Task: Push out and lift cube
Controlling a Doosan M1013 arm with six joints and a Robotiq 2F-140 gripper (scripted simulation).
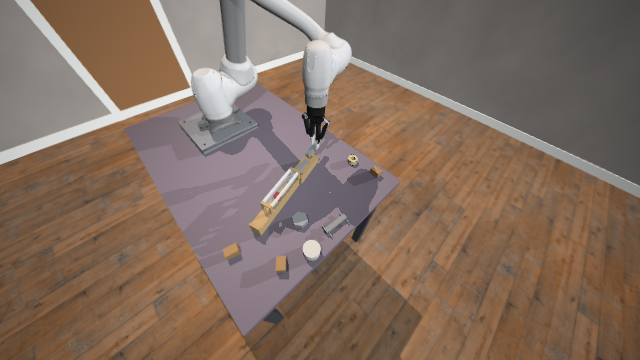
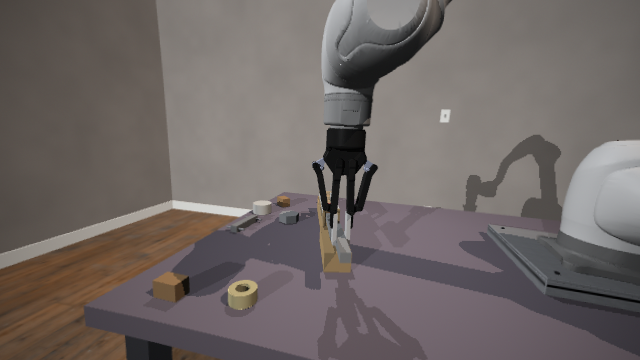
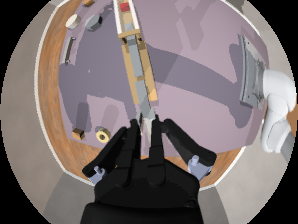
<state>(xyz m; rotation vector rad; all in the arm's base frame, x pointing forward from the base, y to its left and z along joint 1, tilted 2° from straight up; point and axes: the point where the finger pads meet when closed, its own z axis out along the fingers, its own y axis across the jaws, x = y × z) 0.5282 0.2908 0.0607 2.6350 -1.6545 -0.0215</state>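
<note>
Now: the channel 12 cm ahead of my hand, 25 cm to the right of it and 5 cm below it. The rest, counted from my hand: grey hexagonal piece: 26 cm ahead, 26 cm to the right, 10 cm below; then grey handle piece: 36 cm ahead, 15 cm to the right, 10 cm below; then yellow ring: 13 cm ahead, 15 cm to the left, 10 cm below.
</note>
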